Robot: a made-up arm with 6 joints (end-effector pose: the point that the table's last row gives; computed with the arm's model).
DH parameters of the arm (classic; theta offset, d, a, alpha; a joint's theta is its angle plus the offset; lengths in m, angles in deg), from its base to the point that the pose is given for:
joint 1: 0 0.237 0 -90
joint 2: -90 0 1.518 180
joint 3: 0 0 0 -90
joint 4: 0 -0.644 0 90
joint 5: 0 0.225 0 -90
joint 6: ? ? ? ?
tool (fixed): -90 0 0 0
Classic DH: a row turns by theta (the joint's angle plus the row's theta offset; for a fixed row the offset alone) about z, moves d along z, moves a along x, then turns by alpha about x.
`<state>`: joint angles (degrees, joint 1 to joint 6).
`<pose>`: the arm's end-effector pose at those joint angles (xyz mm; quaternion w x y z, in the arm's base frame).
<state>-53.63 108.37 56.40 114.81 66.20 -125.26</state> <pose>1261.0 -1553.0 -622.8 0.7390 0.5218 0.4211 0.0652</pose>
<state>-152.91 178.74 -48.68 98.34 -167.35 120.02</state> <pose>519.0 228.8 -957.1 0.1864 0.3639 0.3068 -0.8595</pose>
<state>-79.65 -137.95 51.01 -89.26 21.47 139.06</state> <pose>-306.1 1659.9 -768.3 0.2507 0.4179 0.8161 0.3106</pose>
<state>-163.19 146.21 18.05 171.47 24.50 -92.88</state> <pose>-388.0 -349.7 -1551.6 0.6482 0.7156 0.2362 -0.1089</pose>
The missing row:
joint 6: 90 0 0 90
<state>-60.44 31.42 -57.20 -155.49 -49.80 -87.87</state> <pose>530.1 -519.7 886.4 0.6927 -0.5772 0.4316 0.0265</pose>
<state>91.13 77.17 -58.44 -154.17 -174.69 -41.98</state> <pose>-221.2 947.1 193.6 0.5562 -0.4036 -0.7037 0.1806</pose>
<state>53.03 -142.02 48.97 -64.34 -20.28 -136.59</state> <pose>-887.4 -1340.9 -883.2 0.2926 0.0639 -0.1518 -0.9419</pose>
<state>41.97 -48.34 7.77 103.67 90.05 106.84</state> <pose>-746.7 -600.1 1902.5 0.3427 0.3611 0.7132 0.4934</pose>
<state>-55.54 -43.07 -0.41 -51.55 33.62 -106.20</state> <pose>-366.4 286.6 1652.8 0.2863 0.5886 -0.6564 0.3751</pose>
